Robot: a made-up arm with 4 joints. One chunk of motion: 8 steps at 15 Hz.
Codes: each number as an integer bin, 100 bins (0 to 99) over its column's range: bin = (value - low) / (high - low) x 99, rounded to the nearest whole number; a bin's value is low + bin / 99 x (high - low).
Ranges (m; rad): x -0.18..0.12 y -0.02..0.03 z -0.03..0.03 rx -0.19..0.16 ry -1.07..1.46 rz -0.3..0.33
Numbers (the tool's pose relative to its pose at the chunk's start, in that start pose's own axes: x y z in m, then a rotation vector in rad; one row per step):
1: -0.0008 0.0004 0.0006 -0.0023 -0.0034 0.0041
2: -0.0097 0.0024 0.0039 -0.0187 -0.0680 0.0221
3: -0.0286 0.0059 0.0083 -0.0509 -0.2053 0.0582
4: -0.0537 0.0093 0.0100 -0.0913 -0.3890 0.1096
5: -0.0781 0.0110 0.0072 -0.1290 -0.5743 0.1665
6: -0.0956 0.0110 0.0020 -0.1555 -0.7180 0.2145
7: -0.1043 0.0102 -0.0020 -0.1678 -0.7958 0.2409
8: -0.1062 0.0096 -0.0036 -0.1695 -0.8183 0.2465
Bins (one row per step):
1: 59 40 50 53 42 48
2: 56 44 56 48 39 51
3: 50 51 63 39 34 56
4: 42 58 66 28 27 64
5: 34 61 61 17 19 73
6: 28 61 53 10 14 81
7: 25 60 46 6 11 85
8: 24 59 44 6 10 86

